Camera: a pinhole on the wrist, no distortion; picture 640 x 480 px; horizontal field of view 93.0 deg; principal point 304.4 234.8 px. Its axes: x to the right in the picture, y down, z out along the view. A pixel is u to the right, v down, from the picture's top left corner.
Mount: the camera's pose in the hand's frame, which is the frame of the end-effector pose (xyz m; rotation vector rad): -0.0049 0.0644 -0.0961 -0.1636 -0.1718 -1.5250
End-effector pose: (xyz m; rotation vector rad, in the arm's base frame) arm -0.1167 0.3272 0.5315 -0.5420 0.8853 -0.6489
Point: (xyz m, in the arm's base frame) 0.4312 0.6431 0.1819
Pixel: 54.7 375.2
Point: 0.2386 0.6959 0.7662
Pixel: 296.6 128.6
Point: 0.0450 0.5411 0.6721
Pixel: 334.1 107.3
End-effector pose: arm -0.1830 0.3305 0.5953 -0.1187 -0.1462 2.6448
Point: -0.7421 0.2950 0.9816
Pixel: outside the picture
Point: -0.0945 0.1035 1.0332
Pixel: 343.4 119.5
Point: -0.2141 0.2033 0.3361
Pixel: behind the camera
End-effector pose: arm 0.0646 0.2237 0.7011 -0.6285 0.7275 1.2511
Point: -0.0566 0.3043 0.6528
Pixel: 194.7 423.1
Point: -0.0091 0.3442 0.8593
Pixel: 336.9 174.6
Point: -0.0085 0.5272 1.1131
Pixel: 336.6 161.2
